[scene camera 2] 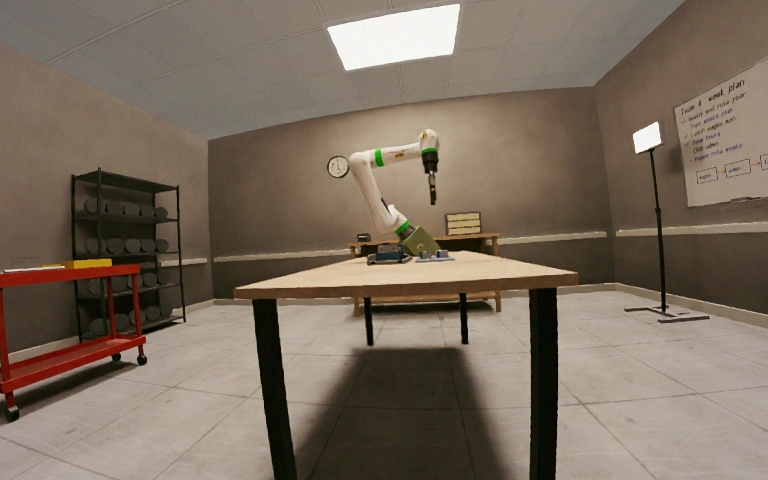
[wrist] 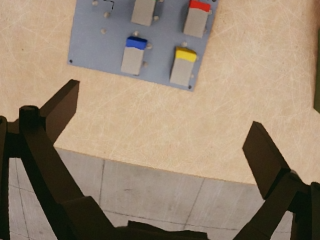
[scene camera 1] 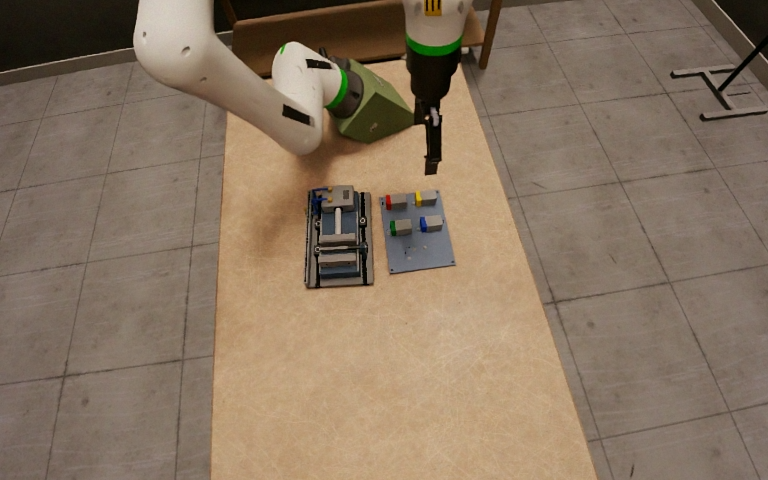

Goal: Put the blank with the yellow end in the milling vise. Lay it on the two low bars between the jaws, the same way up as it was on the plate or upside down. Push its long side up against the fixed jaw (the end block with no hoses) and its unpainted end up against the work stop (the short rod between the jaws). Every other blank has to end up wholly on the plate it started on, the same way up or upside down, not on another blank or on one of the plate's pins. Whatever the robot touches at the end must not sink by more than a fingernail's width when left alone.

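I can see my gripper (scene camera 1: 424,147), and the wrist view gives me another look at the gripper (wrist: 165,116).
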